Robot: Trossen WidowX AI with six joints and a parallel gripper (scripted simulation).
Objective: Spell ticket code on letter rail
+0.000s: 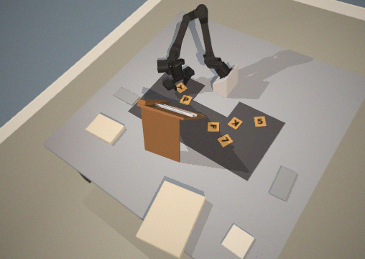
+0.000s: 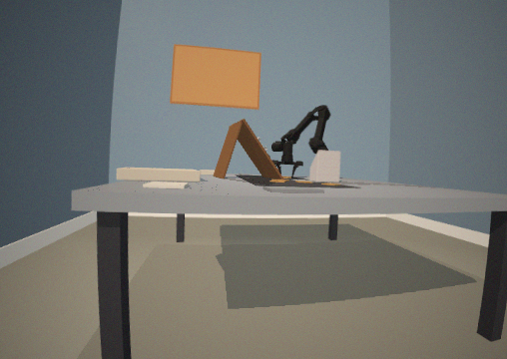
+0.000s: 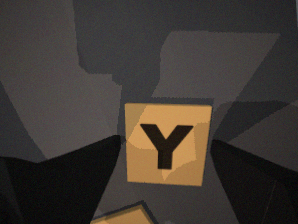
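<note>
My gripper tip is now 70 mm to the right of the p tile and 70 mm short of it. Round my gripper tip: white ticket 180 mm ahead, 170 mm to the left, 80 mm above; y tile right at my gripper tip; dark mat 220 mm to the left, 100 mm ahead.
</note>
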